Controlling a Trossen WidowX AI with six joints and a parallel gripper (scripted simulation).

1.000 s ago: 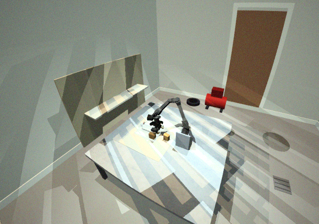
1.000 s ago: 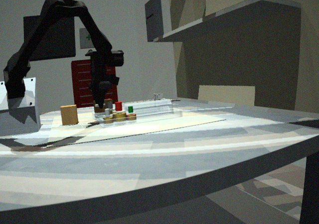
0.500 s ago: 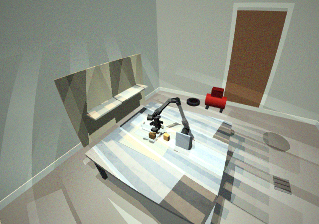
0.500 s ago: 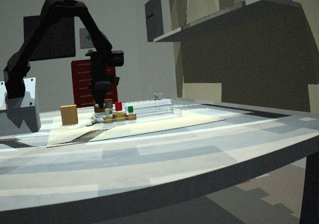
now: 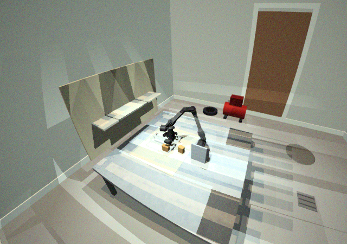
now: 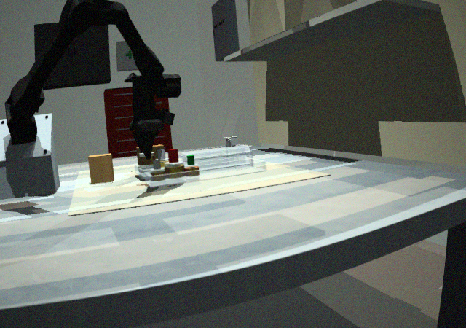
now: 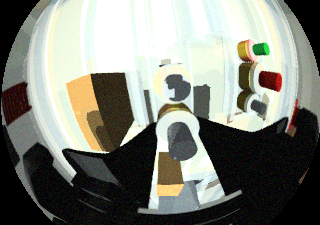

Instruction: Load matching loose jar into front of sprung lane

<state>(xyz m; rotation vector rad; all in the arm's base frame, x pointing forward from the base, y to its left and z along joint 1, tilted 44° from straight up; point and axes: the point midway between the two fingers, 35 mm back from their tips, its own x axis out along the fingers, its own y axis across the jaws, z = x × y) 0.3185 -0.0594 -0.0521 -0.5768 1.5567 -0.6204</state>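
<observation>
Right now the clear pusher lane is 150 mm ahead of my gripper tip, 30 mm to the right of it and 30 mm below it.
</observation>
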